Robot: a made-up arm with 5 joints.
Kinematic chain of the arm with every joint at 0, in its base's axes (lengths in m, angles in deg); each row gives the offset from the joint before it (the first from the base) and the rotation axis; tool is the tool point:
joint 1: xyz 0 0 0.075 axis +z
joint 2: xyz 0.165 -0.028 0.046 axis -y
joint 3: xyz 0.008 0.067 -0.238 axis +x
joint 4: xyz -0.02 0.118 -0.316 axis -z
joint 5: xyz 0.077 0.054 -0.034 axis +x
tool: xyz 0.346 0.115 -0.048
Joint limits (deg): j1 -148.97..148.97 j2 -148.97..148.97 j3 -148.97..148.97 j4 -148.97..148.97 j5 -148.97..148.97
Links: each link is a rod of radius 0.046 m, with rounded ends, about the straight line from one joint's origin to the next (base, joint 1, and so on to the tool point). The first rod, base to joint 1, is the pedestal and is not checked.
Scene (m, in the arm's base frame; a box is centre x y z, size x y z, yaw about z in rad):
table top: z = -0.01
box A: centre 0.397 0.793 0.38 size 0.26 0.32 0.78 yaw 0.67
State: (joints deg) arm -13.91 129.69 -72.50 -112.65 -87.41
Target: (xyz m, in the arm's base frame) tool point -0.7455 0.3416 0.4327
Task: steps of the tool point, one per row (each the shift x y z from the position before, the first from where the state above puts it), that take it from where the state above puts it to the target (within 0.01 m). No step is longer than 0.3 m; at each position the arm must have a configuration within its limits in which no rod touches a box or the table.
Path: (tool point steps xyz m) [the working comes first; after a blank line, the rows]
Joints at the target: 91.86 148.25 29.31 -90.86 -99.18
Straight joint move there: touches box A.

1: 0.0032 0.1972 0.1390
2: -0.0676 0.1674 0.1185
3: -0.1160 0.1151 0.0908
4: -0.1351 0.0521 0.0576
5: -0.0905 0.2381 0.0397
6: -0.1697 0.1980 -0.0010
7: -0.2255 0.1298 -0.0425
8: -0.2492 0.0449 -0.0813
9: -0.2370 -0.0419 -0.1153
10: -0.1919 -0.1170 -0.1415
11: -0.1217 -0.1677 -0.1584

